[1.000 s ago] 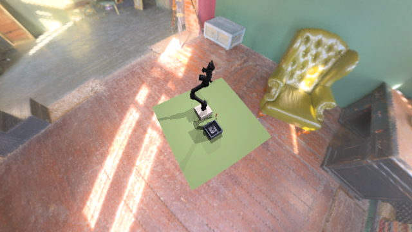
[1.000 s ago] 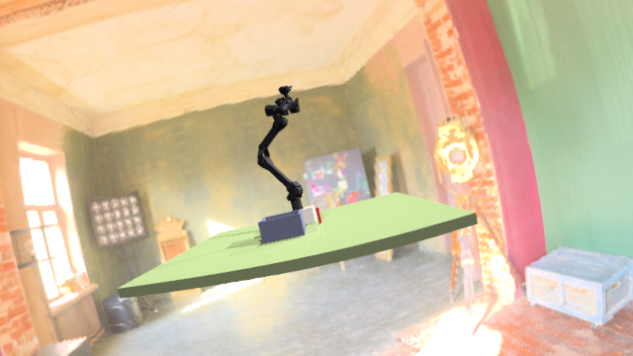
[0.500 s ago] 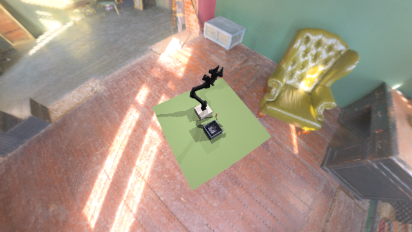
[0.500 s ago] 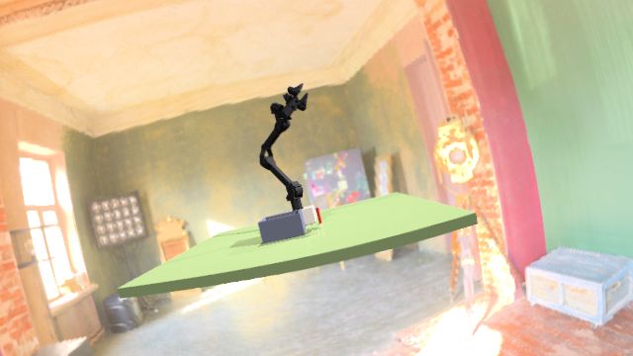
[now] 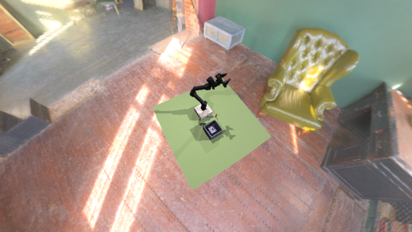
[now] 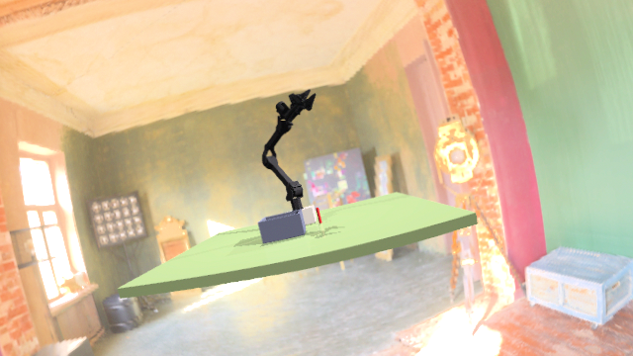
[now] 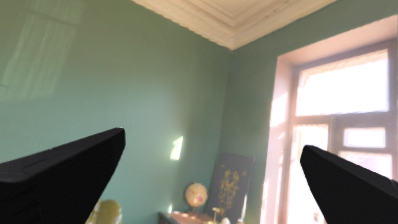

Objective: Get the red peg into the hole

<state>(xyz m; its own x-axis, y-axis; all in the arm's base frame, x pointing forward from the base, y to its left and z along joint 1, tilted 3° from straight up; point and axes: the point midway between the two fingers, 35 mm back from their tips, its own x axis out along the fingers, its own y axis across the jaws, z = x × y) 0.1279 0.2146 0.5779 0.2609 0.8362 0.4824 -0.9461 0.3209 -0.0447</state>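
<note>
Now: the red peg 7 cm ahead of my gripper tip, 12 cm to the right of it and 65 cm below it. Round my gripper tip: grey box: 22 cm ahead, 30 cm to the right, 66 cm below; light plate: 22 cm ahead, 30 cm to the right, 64 cm below.
</note>
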